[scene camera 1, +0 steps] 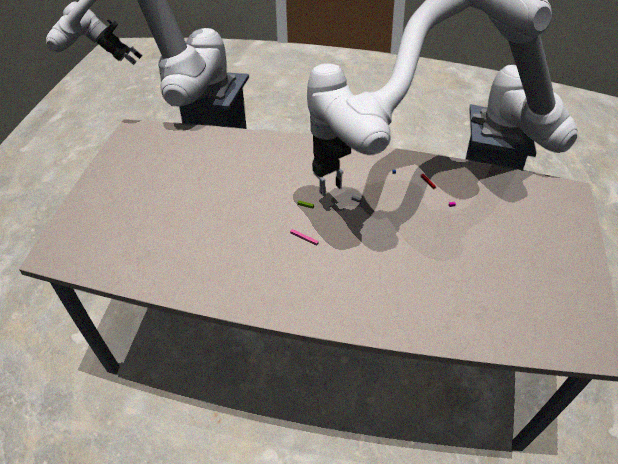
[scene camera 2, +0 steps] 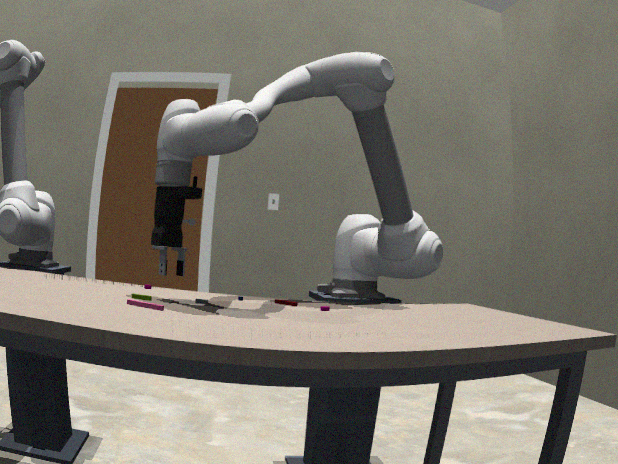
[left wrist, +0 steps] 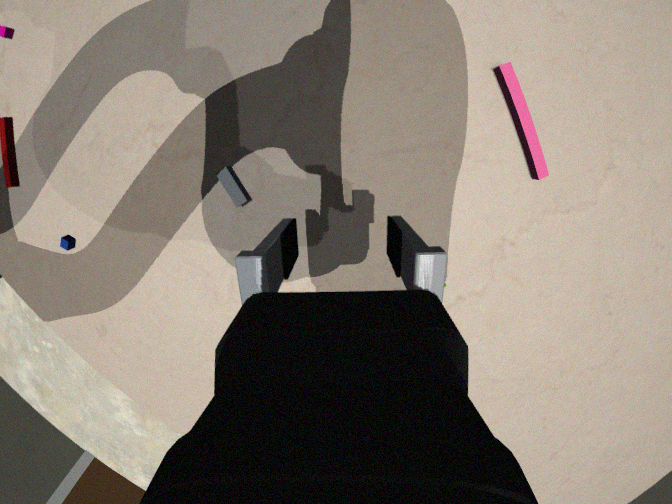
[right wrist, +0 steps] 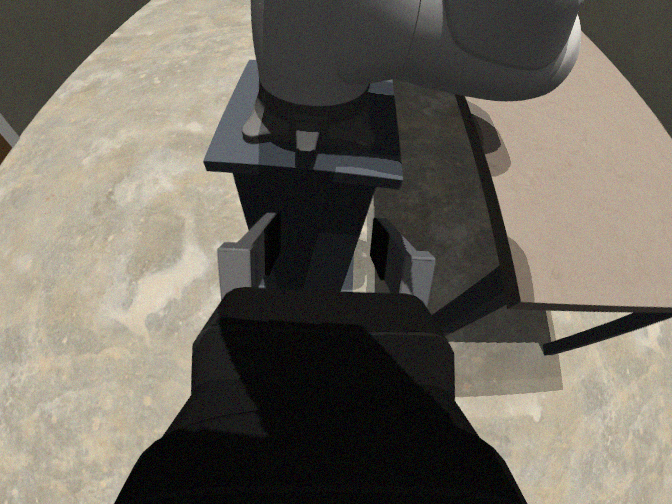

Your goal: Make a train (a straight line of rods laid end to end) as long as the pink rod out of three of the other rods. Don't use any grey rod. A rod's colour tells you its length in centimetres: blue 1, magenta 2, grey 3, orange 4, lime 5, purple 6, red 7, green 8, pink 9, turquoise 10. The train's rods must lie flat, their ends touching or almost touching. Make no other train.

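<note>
My left gripper (scene camera 1: 330, 190) is visible to me, and I see my left gripper (scene camera 2: 171, 275) in scene camera 2 as well. The left wrist view shows my left gripper (left wrist: 342, 236) too. I can also see my right gripper (right wrist: 326, 234). Then there is a pink rod (left wrist: 505, 74), and there is a grey rod (left wrist: 228, 178).
</note>
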